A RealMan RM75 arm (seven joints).
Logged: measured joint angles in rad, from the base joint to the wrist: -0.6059 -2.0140 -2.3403 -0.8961 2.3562 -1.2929 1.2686; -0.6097 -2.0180 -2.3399 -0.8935 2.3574 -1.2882 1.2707; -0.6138 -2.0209 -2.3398 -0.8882 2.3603 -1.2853 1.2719; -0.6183 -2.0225 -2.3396 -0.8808 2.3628 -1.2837 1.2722; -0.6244 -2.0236 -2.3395 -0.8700 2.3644 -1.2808 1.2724; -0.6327 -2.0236 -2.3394 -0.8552 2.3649 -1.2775 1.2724; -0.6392 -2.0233 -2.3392 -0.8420 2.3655 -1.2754 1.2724; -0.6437 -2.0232 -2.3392 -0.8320 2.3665 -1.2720 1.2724; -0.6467 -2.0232 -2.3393 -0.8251 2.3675 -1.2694 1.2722; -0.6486 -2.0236 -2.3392 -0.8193 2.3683 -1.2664 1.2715; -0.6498 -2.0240 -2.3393 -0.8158 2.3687 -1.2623 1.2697; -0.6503 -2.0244 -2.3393 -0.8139 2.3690 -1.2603 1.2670; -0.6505 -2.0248 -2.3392 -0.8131 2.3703 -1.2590 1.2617; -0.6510 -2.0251 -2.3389 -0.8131 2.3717 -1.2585 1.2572; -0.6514 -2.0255 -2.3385 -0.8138 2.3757 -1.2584 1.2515
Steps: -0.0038 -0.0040 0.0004 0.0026 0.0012 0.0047 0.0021; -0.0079 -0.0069 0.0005 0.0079 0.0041 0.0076 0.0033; -0.0124 -0.0085 0.0007 0.0153 0.0066 0.0092 0.0036; -0.0185 -0.0096 0.0008 0.0261 0.0082 0.0121 0.0038; -0.0268 -0.0096 0.0009 0.0409 0.0087 0.0154 0.0038; -0.0333 -0.0093 0.0011 0.0541 0.0093 0.0175 0.0038; -0.0378 -0.0092 0.0011 0.0641 0.0103 0.0209 0.0038; -0.0408 -0.0092 0.0010 0.0710 0.0113 0.0235 0.0036; -0.0427 -0.0096 0.0011 0.0768 0.0121 0.0265 0.0029; -0.0439 -0.0100 0.0010 0.0803 0.0125 0.0306 0.0011; -0.0444 -0.0104 0.0010 0.0822 0.0128 0.0326 -0.0016; -0.0446 -0.0108 0.0011 0.0830 0.0141 0.0339 -0.0069; -0.0451 -0.0111 0.0014 0.0830 0.0155 0.0344 -0.0114; -0.0455 -0.0115 0.0018 0.0823 0.0195 0.0345 -0.0171
